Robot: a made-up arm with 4 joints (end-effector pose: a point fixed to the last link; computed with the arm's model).
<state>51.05 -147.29 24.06 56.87</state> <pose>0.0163 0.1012 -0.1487 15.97 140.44 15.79</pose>
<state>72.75 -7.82 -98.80 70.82</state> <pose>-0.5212 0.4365 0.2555 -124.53 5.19 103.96</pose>
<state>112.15 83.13 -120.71 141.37</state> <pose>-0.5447 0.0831 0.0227 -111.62 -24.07 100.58</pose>
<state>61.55 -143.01 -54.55 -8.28</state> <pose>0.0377 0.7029 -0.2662 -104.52 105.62 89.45</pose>
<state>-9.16 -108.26 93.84 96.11</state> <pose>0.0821 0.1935 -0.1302 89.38 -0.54 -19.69</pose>
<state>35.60 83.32 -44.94 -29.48</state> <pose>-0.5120 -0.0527 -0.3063 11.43 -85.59 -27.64</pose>
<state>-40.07 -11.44 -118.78 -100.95</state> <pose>0.0272 0.7346 0.1233 -119.19 -60.86 -70.05</pose>
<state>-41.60 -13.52 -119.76 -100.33</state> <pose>0.0497 0.7316 0.1435 -120.75 -57.42 -68.00</pose>
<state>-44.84 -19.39 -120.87 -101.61</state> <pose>0.0967 0.7140 0.1880 -121.91 -51.37 -65.02</pose>
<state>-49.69 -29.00 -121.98 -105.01</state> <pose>0.1665 0.6720 0.2531 -121.63 -43.07 -61.88</pose>
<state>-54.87 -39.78 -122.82 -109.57</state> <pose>0.2379 0.6093 0.3170 -119.55 -34.72 -59.97</pose>
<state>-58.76 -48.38 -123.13 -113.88</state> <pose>0.2874 0.5498 0.3595 -116.84 -28.89 -59.82</pose>
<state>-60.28 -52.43 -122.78 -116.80</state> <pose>0.3048 0.5209 0.3736 -115.14 -27.06 -60.85</pose>
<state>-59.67 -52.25 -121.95 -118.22</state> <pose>0.2966 0.5253 0.3660 -114.78 -28.73 -62.31</pose>
